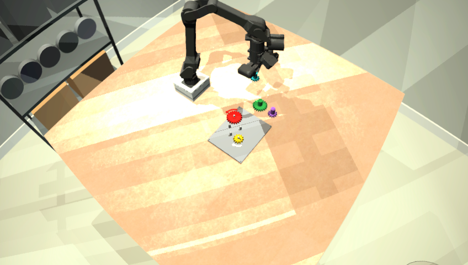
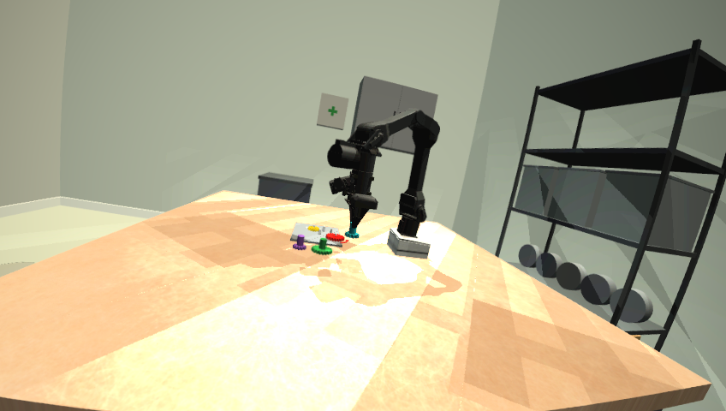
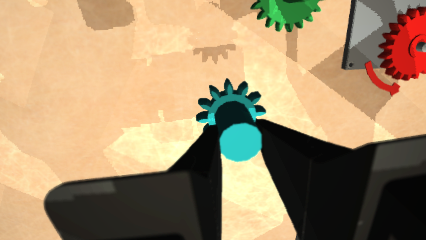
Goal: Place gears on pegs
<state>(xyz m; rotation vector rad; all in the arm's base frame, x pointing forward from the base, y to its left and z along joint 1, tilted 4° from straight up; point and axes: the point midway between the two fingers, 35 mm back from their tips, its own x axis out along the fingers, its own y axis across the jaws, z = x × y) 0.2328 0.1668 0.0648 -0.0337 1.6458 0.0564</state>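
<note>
Now: gripper tip 20 mm short of the red gear, 180 mm to the left of it and 90 mm above it. The rest, counted from my gripper tip: green gear: 70 mm ahead, 60 mm to the right, 90 mm below; purple gear: 140 mm ahead, 60 mm to the right, 90 mm below; teal gear: 10 mm below.
</note>
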